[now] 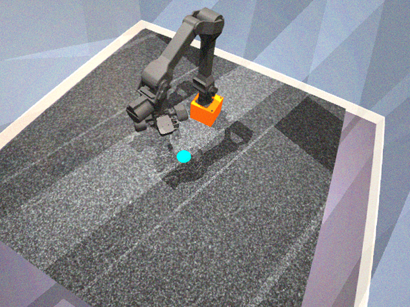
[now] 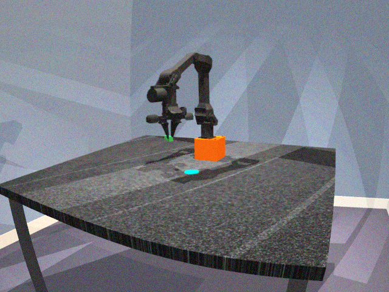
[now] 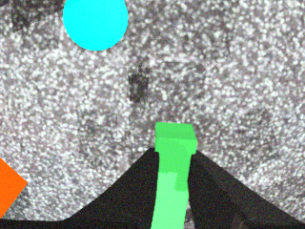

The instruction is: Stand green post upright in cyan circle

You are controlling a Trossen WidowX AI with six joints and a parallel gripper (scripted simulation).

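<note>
Right now the cyan circle is 130 mm below my gripper tip, 90 mm to the left of it and 20 mm behind it. Round my gripper tip: green post (20 mm to the right, 10 mm behind).
</note>
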